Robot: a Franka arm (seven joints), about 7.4 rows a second.
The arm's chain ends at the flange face. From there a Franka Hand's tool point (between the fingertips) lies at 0.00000 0.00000 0.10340 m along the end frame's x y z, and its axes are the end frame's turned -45 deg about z.
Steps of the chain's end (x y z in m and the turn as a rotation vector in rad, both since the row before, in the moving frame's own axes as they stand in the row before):
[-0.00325, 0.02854, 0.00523, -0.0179, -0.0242, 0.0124]
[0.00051, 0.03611, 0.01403, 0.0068, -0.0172, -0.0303]
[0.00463, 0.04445, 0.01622, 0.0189, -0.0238, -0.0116]
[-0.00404, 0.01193, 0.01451, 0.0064, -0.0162, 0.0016]
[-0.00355, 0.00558, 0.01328, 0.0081, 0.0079, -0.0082]
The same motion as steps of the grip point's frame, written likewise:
[-0.02555, 0.01740, 0.00518, 0.0045, -0.0298, 0.0124]
[-0.02596, 0.02415, 0.01401, 0.0170, -0.0074, -0.0303]
[-0.02853, 0.03159, 0.01617, 0.0302, -0.0035, -0.0116]
[-0.01201, 0.00393, 0.01449, 0.0160, -0.0069, 0.0016]
[-0.00529, 0.00142, 0.01327, 0.0001, 0.0113, -0.0082]

